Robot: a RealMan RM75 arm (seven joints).
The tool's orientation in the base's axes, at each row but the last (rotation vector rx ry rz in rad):
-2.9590, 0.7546, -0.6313
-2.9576, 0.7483, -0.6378
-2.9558, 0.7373, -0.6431
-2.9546, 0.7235, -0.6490
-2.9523, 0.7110, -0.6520
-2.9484, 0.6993, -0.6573
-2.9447, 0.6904, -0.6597
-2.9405, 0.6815, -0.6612
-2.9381, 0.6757, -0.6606
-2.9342, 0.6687, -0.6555
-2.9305, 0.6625, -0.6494
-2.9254, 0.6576, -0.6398
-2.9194, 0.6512, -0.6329
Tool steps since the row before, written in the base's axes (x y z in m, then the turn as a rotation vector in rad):
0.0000, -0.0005, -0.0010, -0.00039, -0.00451, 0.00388
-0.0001, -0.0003, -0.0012, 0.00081, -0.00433, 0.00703
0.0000, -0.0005, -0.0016, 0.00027, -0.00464, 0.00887
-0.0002, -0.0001, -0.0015, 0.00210, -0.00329, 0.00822
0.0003, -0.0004, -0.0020, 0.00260, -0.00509, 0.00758
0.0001, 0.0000, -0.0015, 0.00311, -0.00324, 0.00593
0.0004, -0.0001, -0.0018, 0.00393, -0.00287, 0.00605
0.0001, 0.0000, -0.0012, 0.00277, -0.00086, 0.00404
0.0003, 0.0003, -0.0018, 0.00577, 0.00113, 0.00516
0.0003, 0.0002, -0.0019, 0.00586, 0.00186, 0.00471
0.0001, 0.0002, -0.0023, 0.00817, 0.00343, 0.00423
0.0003, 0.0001, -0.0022, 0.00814, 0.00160, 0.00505
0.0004, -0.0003, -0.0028, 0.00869, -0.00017, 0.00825
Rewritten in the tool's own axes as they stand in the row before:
-0.0001, 0.0006, 0.0010, 0.00325, 0.00369, -0.00337
-0.0004, 0.0005, 0.0011, 0.00533, 0.00261, -0.00580
-0.0004, 0.0006, 0.0015, 0.00575, 0.00289, -0.00767
-0.0007, 0.0004, 0.0013, 0.00636, 0.00098, -0.00643
-0.0004, 0.0005, 0.0020, 0.00731, 0.00246, -0.00553
-0.0005, 0.0002, 0.0014, 0.00627, 0.00080, -0.00393
-0.0003, 0.0002, 0.0018, 0.00682, 0.00011, -0.00371
-0.0004, 0.0001, 0.0011, 0.00422, -0.00094, -0.00247
-0.0006, -0.0001, 0.0017, 0.00624, -0.00411, -0.00231
-0.0006, 0.0000, 0.0018, 0.00583, -0.00474, -0.00189
-0.0009, 0.0001, 0.0021, 0.00687, -0.00700, -0.00053
-0.0006, 0.0001, 0.0021, 0.00793, -0.00546, -0.00125
-0.0006, 0.0006, 0.0027, 0.01034, -0.00461, -0.00393

